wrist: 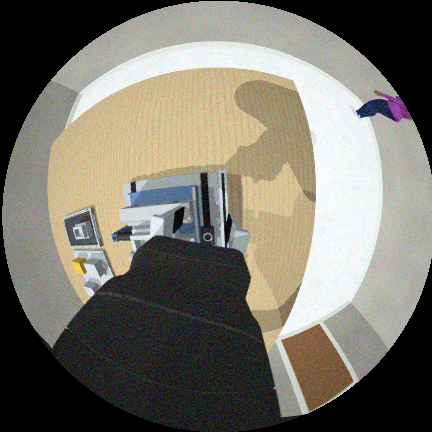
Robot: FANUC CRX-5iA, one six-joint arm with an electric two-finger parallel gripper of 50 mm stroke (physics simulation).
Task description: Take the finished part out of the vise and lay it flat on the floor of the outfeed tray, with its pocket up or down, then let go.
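Places are measured from the arm's base along level axes (x back, y right, z up), in centimetres.
Pixels of known places: gripper, fingertip midpoint: (204, 218).
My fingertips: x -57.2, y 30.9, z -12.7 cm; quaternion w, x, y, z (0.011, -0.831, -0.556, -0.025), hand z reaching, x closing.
Note:
Behind a point stands the place of what it marks.
The vise (164, 195) {x -60.9, y 25.7, z -16.5 cm}, with blue and pale grey parts, stands on the table near the middle of the wrist view. My gripper (204, 218) {x -57.2, y 30.9, z -12.7 cm} is open and empty over the vise's right side, its two black-padded fingertips wide apart. The near finger and the black arm cover hide much of the vise. Pale surfaces show beside the left finger, but I cannot tell the finished part from the jaws there. A dark tray (98, 234) {x -57.2, y 3.0, z -22.0 cm} with a light rim lies at the left. A small pale square piece with a recess (80, 231) {x -59.6, y -2.6, z -19.8 cm} lies in it.
A light tray or plate (106, 261) {x -49.9, y 1.9, z -21.8 cm} below the dark tray holds a yellow block (79, 265) {x -50.8, y -9.1, z -18.1 cm} and grey blocks (95, 267) {x -50.0, y -0.1, z -18.3 cm}. A dark-blue cylindrical piece (120, 234) {x -57.6, y 18.5, z -13.0 cm} sticks out from the vise's left side. A person (382, 108) is at the upper right, beyond the table.

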